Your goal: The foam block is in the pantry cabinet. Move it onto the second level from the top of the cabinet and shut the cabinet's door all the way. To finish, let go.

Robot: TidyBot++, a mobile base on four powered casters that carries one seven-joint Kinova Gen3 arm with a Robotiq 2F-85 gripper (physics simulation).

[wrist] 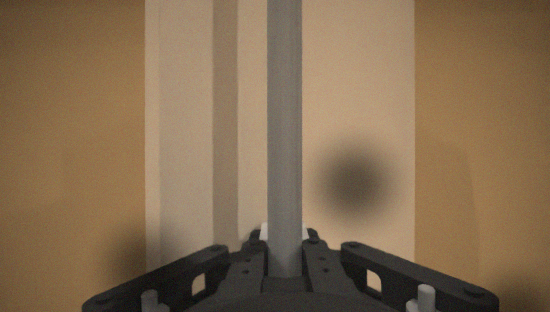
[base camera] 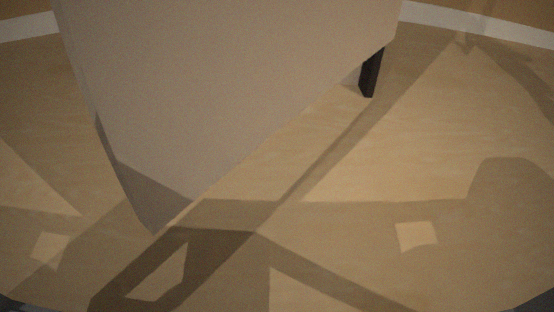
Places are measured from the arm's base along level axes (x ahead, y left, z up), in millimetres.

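Pixels of known places: gripper, fingertip midpoint: point(wrist: 283, 236).
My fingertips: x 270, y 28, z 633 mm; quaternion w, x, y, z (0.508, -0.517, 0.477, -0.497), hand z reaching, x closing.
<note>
Behind a point stands the place of what it marks.
My gripper point(wrist: 283, 236) {x 270, y 28, z 633 mm} is shut on the door handle point(wrist: 284, 120) {x 218, y 25, z 705 mm}, a long grey upright bar that runs up the middle of the wrist view. The cabinet door point(wrist: 350, 65) {x 380, y -42, z 787 mm} point(base camera: 225, 90) {x 286, y 30, z -166 mm} is a plain beige panel. In the wrist view it stands behind the handle, with brown wall on both sides. In the base view it fills the upper left and middle, its lower edge slanting up to the right, and it appears to stand open. The foam block and the cabinet's levels do not show in either view.
A dark leg point(base camera: 371, 75) {x 632, y -204, z -340 mm} stands on the wooden floor point(base camera: 400, 175) {x 417, y -216, z -397 mm} beyond the panel's right end. A white baseboard point(base camera: 435, 19) {x 1238, y -669, z -366 mm} runs along the wall behind. Shadows of the arm cross the floor. Blurred dark spots lie over the wrist view.
</note>
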